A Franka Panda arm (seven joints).
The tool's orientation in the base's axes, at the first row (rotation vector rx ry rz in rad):
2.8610, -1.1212, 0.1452
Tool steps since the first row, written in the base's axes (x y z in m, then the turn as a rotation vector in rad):
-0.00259, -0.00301, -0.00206, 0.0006, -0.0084, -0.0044
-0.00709, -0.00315, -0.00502, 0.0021, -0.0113, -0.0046
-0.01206, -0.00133, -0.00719, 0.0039, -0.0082, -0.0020
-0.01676, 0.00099, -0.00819, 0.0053, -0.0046, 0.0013
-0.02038, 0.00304, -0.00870, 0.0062, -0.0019, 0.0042
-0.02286, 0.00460, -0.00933, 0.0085, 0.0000, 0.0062
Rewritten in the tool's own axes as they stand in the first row. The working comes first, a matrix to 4 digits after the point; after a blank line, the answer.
The tool's axes in the first row as the columns of a matrix, in the base's axes (used below as rounded here):
0.7302, -0.6803, 0.0639
-0.6741, -0.7325, -0.0951
0.1115, 0.0263, -0.9934

-0.00009, 0.00391, 0.00217, 0.0056, 0.0056, 0.0052
-0.00361, 0.00700, 0.00483, 0.0086, 0.0067, 0.0058
-0.00871, 0.00899, 0.00650, 0.0082, 0.0033, 0.0030
-0.01382, 0.01046, 0.00697, 0.0071, -0.0002, -0.0005
-0.01790, 0.01141, 0.00705, 0.0063, -0.0027, -0.0036
-0.02083, 0.01194, 0.00737, 0.0069, -0.0056, -0.0056

